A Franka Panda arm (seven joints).
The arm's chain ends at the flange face. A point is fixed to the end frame.
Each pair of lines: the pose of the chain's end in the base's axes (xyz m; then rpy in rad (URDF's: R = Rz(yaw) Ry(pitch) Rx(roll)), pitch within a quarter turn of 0, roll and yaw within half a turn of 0), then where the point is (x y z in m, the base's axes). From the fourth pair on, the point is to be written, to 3 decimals.
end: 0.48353, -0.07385, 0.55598, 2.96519, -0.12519, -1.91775
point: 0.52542 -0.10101 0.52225
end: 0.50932, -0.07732, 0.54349, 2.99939, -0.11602, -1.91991
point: 0.55242 -0.10450 0.51133
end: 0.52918, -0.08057, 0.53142, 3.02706, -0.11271, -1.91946
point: 0.57323 -0.10779 0.50061
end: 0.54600, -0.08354, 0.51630, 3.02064, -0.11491, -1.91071
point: 0.590 -0.110 0.485
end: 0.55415, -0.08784, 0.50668, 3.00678, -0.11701, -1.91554
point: 0.598 -0.115 0.475
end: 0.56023, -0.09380, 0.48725, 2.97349, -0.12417, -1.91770
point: 0.602 -0.121 0.454
